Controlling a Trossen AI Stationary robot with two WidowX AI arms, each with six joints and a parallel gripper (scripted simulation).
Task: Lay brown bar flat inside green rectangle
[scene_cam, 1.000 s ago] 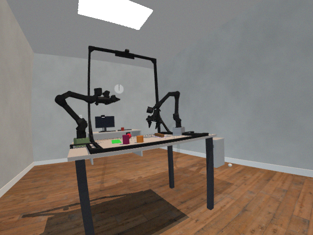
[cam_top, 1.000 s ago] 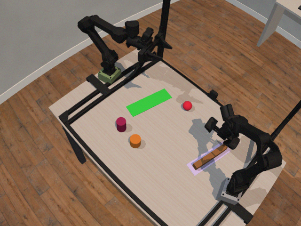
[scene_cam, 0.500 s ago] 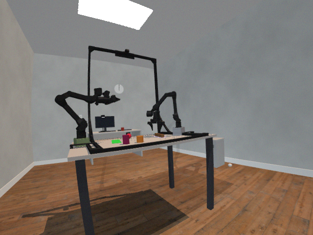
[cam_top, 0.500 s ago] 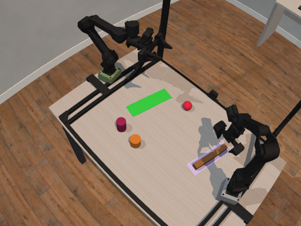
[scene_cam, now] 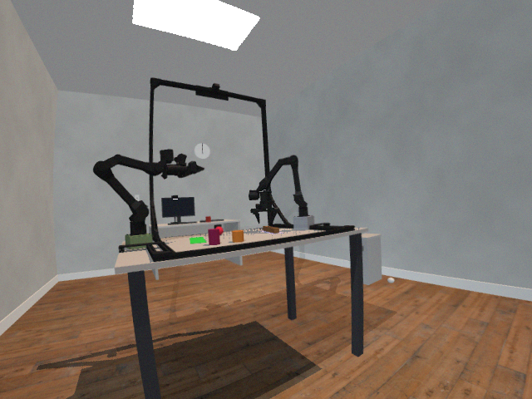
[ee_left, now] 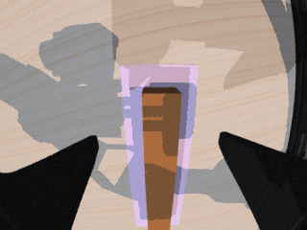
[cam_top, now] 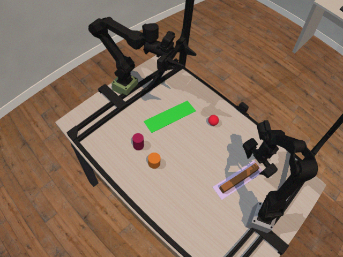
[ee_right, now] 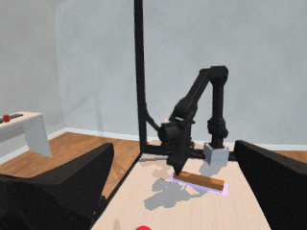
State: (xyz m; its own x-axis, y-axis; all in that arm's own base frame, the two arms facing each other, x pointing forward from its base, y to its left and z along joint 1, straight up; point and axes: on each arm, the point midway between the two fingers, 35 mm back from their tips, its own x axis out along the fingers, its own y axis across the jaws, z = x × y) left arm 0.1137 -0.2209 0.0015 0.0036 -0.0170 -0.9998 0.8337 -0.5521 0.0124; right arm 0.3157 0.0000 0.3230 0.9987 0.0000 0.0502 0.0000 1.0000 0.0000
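Right now the brown bar is 8 cm ahead of my left hand, 7 cm below it and 1 cm to the right of it. From my left hand the other things lie so: lavender rectangle: 8 cm below, 8 cm ahead, 1 cm to the right; red ball: 31 cm to the right, 6 cm below, 5 cm behind; orange cylinder: 32 cm to the right, 32 cm ahead, 6 cm below.
The brown bar lies 450 mm to the left of my right hand, 370 mm below it and 20 mm ahead of it. Also, from my right hand: red ball 360 mm below, 150 mm to the left, 110 mm behind; then green rectangle 380 mm below, 30 mm ahead, 10 mm to the right; then maroon cylinder 350 mm below, 250 mm ahead, 20 mm to the left.
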